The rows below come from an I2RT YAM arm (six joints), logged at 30 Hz.
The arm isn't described. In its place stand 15 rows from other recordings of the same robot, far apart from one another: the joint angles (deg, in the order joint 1, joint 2, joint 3, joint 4, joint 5, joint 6), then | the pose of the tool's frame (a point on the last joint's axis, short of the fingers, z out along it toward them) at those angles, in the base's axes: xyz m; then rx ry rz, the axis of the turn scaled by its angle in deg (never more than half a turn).
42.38 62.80 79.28 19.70 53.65 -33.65 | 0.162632, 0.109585, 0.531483, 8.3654, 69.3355, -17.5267
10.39 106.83 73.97 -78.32 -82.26 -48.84 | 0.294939, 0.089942, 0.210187, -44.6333, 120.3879, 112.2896
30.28 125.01 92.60 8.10 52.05 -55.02 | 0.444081, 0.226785, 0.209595, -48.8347, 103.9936, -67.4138
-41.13 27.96 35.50 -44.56 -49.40 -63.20 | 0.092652, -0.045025, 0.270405, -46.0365, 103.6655, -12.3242
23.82 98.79 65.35 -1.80 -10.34 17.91 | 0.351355, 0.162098, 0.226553, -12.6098, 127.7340, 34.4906
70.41 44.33 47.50 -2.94 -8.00 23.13 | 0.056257, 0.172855, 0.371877, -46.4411, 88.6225, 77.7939
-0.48 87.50 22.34 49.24 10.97 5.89 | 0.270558, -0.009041, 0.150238, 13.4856, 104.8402, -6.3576
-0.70 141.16 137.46 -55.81 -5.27 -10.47 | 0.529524, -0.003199, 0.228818, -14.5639, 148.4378, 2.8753
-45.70 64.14 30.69 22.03 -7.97 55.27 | 0.177742, -0.175071, 0.244449, 74.6300, 69.0531, 13.9753
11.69 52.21 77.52 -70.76 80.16 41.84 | 0.115060, -0.012012, 0.424042, 57.4885, 84.9311, -54.9629
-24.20 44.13 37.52 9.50 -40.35 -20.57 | 0.175262, -0.053496, 0.333820, -29.0507, 82.8908, -4.9807
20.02 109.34 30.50 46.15 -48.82 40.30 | 0.268678, 0.126415, 0.081224, -8.7341, 131.9007, 85.5711
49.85 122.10 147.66 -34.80 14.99 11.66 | 0.305192, 0.347506, 0.479571, -22.1849, 98.3565, 32.2490
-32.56 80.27 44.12 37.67 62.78 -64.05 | 0.234849, -0.187522, 0.280022, 32.7849, 111.9347, -115.9010
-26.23 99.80 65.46 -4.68 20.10 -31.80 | 0.339540, -0.180934, 0.217349, 4.8545, 135.9703, -52.3629
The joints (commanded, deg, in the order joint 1, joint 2, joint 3, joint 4, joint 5, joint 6), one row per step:
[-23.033 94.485 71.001 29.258 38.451 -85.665]
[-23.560 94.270 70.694 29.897 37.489 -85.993]
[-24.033 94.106 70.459 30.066 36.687 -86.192]
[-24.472 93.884 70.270 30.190 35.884 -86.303]
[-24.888 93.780 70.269 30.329 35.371 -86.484]
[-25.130 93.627 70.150 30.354 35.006 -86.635]
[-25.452 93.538 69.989 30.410 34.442 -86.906]
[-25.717 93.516 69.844 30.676 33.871 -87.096]
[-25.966 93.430 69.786 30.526 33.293 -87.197]
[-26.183 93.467 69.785 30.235 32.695 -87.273]
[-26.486 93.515 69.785 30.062 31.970 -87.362]
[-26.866 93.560 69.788 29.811 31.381 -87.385]
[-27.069 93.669 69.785 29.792 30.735 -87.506]
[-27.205 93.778 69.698 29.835 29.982 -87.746]
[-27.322 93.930 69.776 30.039 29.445 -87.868]
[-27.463 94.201 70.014 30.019 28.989 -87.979]
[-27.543 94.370 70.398 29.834 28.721 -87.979]
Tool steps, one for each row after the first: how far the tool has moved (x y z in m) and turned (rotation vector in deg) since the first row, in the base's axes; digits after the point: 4 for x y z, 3 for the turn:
[-0.0021 -0.0025 0.0007 -0.466 -0.175 0.402]
[-0.0039 -0.0048 0.0006 -0.682 -0.056 0.710]
[-0.0058 -0.0067 0.0012 -0.883 -0.066 1.058]
[-0.0073 -0.0089 0.0021 -1.128 -0.103 1.135]
[-0.0085 -0.0099 0.0024 -1.265 -0.007 1.241]
[-0.0096 -0.0115 0.0021 -1.450 0.270 1.456]
[-0.0104 -0.0128 0.0019 -1.669 0.334 1.739]
[-0.0112 -0.0139 0.0018 -1.727 0.557 2.057]
[-0.0114 -0.0151 0.0011 -1.678 0.942 2.432]
[-0.0118 -0.0168 0.0005 -1.696 1.246 2.845]
[-0.0125 -0.0189 -0.0002 -1.628 1.551 3.054]
[-0.0125 -0.0201 -0.0010 -1.691 1.797 3.486]
[-0.0122 -0.0208 -0.0021 -1.815 2.165 4.081]
[-0.0118 -0.0216 -0.0022 -1.996 2.176 4.484]
[-0.0109 -0.0229 -0.0025 -2.074 2.335 4.788]
[-0.0102 -0.0237 -0.0016 -2.116 2.319 4.974]

